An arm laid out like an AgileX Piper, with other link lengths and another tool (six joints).
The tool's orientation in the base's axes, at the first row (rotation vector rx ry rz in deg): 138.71 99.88 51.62
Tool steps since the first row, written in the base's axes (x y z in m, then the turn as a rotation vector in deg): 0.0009 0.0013 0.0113 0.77 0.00 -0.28; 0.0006 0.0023 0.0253 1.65 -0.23 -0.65; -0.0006 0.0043 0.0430 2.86 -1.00 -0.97; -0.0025 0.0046 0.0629 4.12 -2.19 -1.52; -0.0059 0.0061 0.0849 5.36 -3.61 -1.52; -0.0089 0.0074 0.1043 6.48 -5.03 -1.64; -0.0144 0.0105 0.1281 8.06 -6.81 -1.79; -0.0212 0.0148 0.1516 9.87 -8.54 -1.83; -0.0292 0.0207 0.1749 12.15 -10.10 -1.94; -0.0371 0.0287 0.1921 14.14 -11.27 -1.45
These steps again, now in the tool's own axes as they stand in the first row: 0.0062 0.0042 -0.0086 0.04 0.57 0.59; 0.0131 0.0083 -0.0201 -0.14 1.28 1.24; 0.0223 0.0126 -0.0348 -0.71 2.51 1.83; 0.0309 0.0177 -0.0521 -1.73 3.85 2.51; 0.0411 0.0218 -0.0716 -2.71 5.45 2.65; 0.0500 0.0253 -0.0887 -3.78 6.90 2.84; 0.0619 0.0276 -0.1101 -5.08 8.88 3.16; 0.0745 0.0282 -0.1315 -6.24 11.07 3.50; 0.0882 0.0271 -0.1529 -7.18 13.58 4.18; 0.1010 0.0232 -0.1684 -7.58 15.90 4.33
